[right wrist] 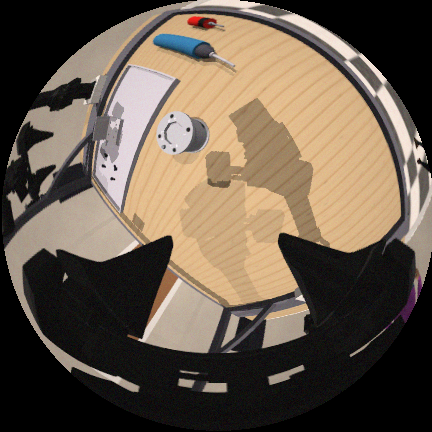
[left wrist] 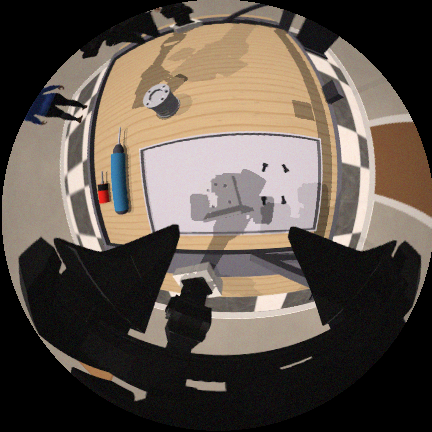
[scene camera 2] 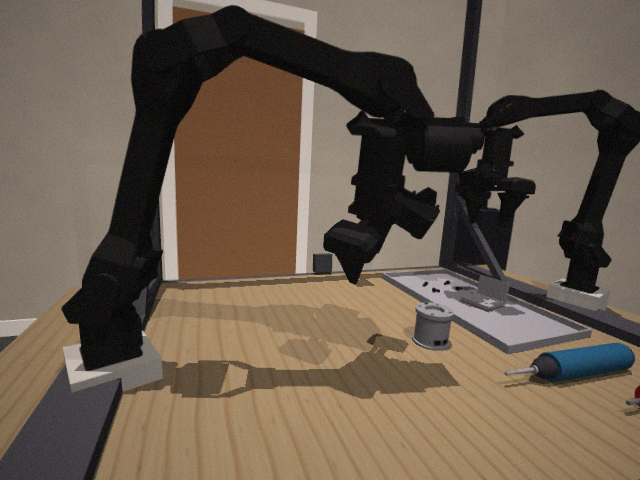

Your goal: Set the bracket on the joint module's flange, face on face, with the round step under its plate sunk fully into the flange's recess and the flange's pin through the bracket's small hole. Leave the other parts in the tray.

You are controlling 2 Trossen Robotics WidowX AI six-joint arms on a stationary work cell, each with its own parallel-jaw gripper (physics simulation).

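Frame: origin at the left arm's base, x up, y ahead, z left, level; millimetres.
Where they show: left gripper, fingertip midpoint: (right wrist: 53,150) (left wrist: 235,231) (scene camera 2: 485,225); right gripper, fingertip midpoint: (right wrist: 226,239) (scene camera 2: 364,266); left arm's base at its link origin: (right wrist: 89,90) (left wrist: 196,286) (scene camera 2: 579,287); right arm's base at its link origin: (scene camera 2: 111,352).
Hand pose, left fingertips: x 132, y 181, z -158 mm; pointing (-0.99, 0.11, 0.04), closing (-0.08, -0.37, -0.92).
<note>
Things, the pixels of their top centre, and the offset from my left fingertips. "*": a spot on its surface instead.
- tray at its top centre: (left wrist: 230,185) (scene camera 2: 468,296) (right wrist: 111,140) dx -167, dy +25, dz -5 mm
- grey cylindrical joint module at its top centre: (right wrist: 170,132) (scene camera 2: 435,307) (left wrist: 154,93) dx -119, dy +265, dz +63 mm
- blue screwdriver at a spot on its surface: (scene camera 2: 594,361) * dx -152, dy +165, dz +271 mm
The grey L-shaped bracket (scene camera 2: 493,288) (left wrist: 223,192) (right wrist: 107,128) lies in the tray (scene camera 2: 549,341) (left wrist: 170,175) (right wrist: 145,85), its holed plate flat and its other plate upright; its underside is hidden. The grey cylindrical joint module (scene camera 2: 432,329) (left wrist: 167,106) (right wrist: 199,134) stands upright on the table beside the tray, flange facing up, with its recess showing; the pin is too small to make out. My left gripper (scene camera 2: 488,219) (left wrist: 235,231) (right wrist: 53,150) is open and empty, high above the tray. My right gripper (scene camera 2: 354,276) (right wrist: 226,239) is open and empty above the table, left of the module in the scene view.
Several small black screws (scene camera 2: 447,283) (left wrist: 285,168) (right wrist: 112,178) lie in the tray near the bracket. A blue screwdriver (scene camera 2: 594,361) (left wrist: 119,182) (right wrist: 177,44) and a smaller red one (scene camera 2: 638,394) (left wrist: 103,194) (right wrist: 196,21) lie on the table beyond the module and tray.
</note>
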